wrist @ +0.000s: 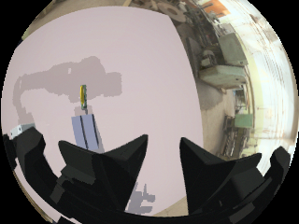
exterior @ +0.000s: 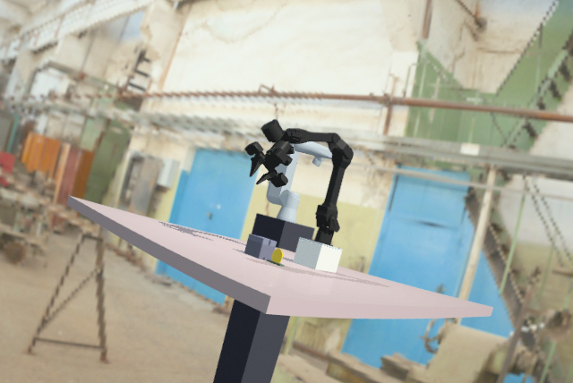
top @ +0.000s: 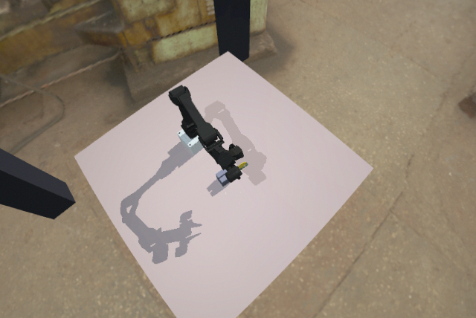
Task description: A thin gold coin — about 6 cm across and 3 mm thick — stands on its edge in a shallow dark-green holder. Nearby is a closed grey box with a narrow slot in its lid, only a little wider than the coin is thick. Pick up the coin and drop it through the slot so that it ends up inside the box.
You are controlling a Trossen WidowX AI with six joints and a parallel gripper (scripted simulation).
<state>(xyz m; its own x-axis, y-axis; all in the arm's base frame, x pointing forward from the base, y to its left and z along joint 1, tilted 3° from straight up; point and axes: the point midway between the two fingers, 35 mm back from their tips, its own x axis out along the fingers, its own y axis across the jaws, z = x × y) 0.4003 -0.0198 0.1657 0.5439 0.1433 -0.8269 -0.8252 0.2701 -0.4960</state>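
My gripper tip is now 23 cm above the gold coin, 11 cm to the right of it and 10 cm past it.
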